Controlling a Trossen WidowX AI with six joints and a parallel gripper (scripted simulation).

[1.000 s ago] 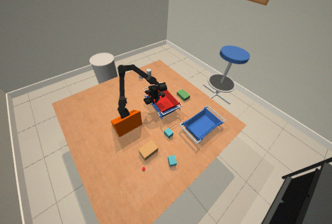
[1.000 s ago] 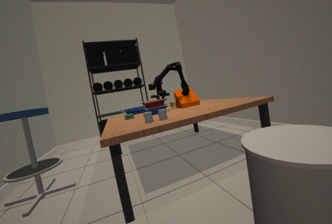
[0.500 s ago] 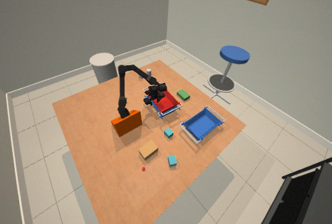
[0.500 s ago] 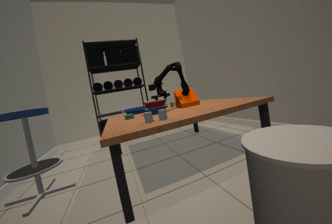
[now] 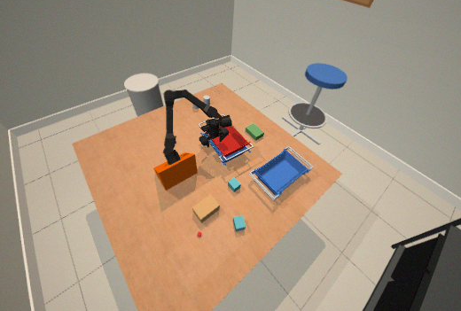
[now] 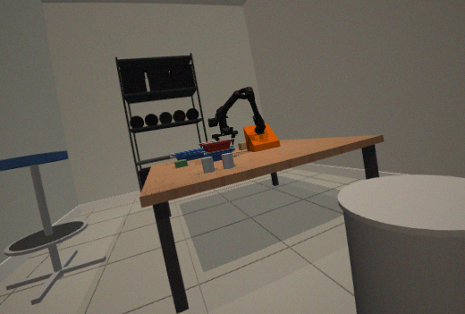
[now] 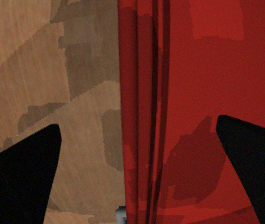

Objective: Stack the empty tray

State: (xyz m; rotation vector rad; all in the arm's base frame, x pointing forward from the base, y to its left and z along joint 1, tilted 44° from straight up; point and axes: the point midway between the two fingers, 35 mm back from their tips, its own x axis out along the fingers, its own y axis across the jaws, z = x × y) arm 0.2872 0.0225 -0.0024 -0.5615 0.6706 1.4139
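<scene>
Right now the red tray is 80 mm ahead of my gripper tip, 10 mm to the right of it and 30 mm above it. Round my gripper tip: green block (340 mm ahead, 40 mm to the right, 60 mm below); tan block (270 mm behind, 310 mm to the right, 50 mm below); small red cube (370 mm behind, 390 mm to the right, 70 mm below).
</scene>
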